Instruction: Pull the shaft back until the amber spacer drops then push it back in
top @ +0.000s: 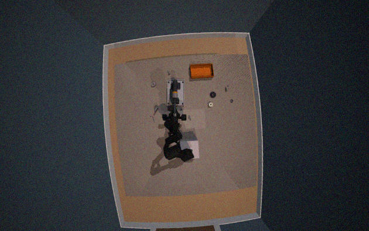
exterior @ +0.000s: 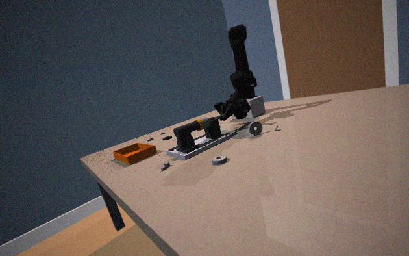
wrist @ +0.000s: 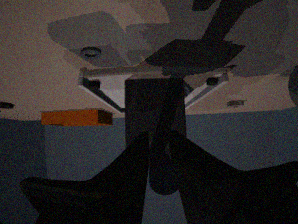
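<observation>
Now: the grey spacer 110 mm ahead of my gripper tip and 20 mm above it. From my gripper tip the other things lie so: amber spacer 130 mm ahead, 20 mm above; then orange tray 350 mm ahead, 220 mm to the right, 50 mm below.
</observation>
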